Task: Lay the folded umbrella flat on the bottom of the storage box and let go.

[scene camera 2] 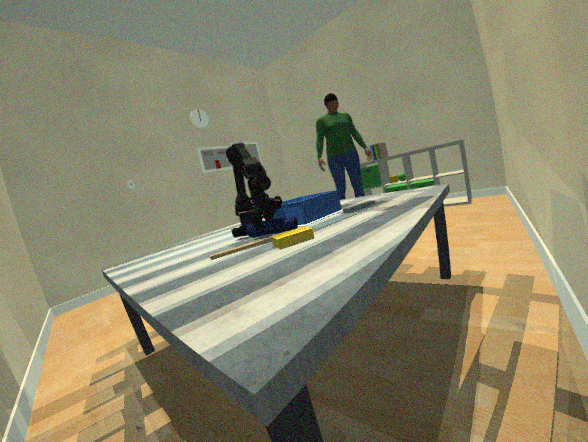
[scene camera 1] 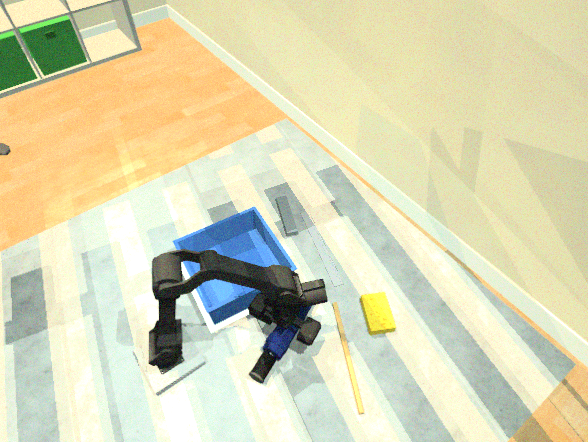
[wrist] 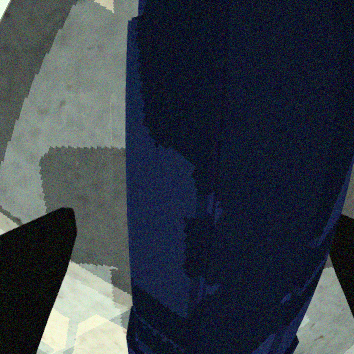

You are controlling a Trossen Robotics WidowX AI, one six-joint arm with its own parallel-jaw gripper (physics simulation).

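Places are measured from the arm's base along level axes (x back, y left, z down), in centimetres.
Pixels of known places: gripper, fingertip midpoint: point(scene camera 2: 267, 230) point(scene camera 1: 284, 331) point(wrist: 206, 225); arm's base, link origin: point(scene camera 1: 168, 357).
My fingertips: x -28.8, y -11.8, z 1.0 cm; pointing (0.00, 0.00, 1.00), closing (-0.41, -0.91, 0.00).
For each thing: its top centre in the pictures, then the offset to it from my fingertips.
- folded umbrella, top centre: point(scene camera 1: 283, 328) point(scene camera 2: 261, 220) dx +0.8, dy -0.8, dz -4.5 cm
- blue storage box, top centre: point(scene camera 1: 233, 254) point(scene camera 2: 300, 198) dx +0.3, dy +24.6, dz -8.4 cm
- yellow sponge-like block, top centre: point(scene camera 1: 378, 310) point(scene camera 2: 291, 232) dx -23.8, dy -11.2, dz -1.7 cm
- thin wooden stick, top centre: point(scene camera 1: 347, 352) point(scene camera 2: 254, 242) dx -9.7, dy -14.6, dz +0.1 cm
- grey bar, top centre: point(scene camera 1: 286, 213) point(scene camera 2: 359, 204) dx -24.6, dy +33.2, dz -0.5 cm
- thin transparent strip, top centre: point(scene camera 1: 320, 246) point(scene camera 2: 345, 217) dx -26.1, dy +16.9, dz +1.0 cm
The folded umbrella point(scene camera 1: 280, 341) point(scene camera 2: 272, 228) point(wrist: 162, 200) is dark blue with a black handle and lies on the table in front of the storage box. The blue storage box point(scene camera 1: 215, 231) point(scene camera 2: 312, 207) stands open at the top; the arm hides part of its inside. My gripper point(scene camera 1: 287, 321) point(scene camera 2: 259, 220) point(wrist: 206, 225) is open and low over the umbrella. In the wrist view the umbrella's shaded body runs between the two black fingers, nearer the right finger, with a gap at the left one. The umbrella's far end is hidden under the arm in scene camera 1.
A yellow sponge-like block point(scene camera 1: 378, 313) point(scene camera 2: 293, 237) and a thin wooden stick point(scene camera 1: 348, 357) point(scene camera 2: 240, 248) lie beside the umbrella. A grey bar point(scene camera 1: 286, 215) point(scene camera 2: 358, 205) and a thin transparent strip point(scene camera 1: 322, 250) lie beyond the box's side.
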